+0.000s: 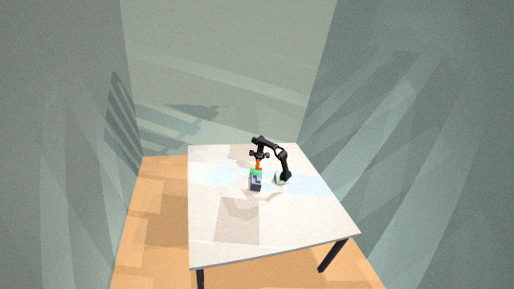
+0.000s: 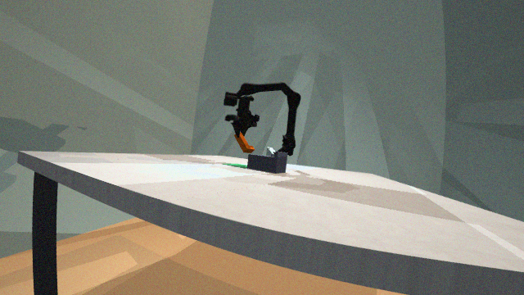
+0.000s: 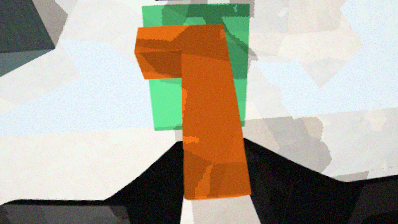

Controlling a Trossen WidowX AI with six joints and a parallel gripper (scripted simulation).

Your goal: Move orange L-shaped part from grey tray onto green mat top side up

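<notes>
The green mat lies 15 cm below my gripper tip and 2 cm to the left of it. The rest, counted from my gripper tip: orange L-shaped part: 3 cm to the left, 3 cm below, 1 cm behind.
</notes>
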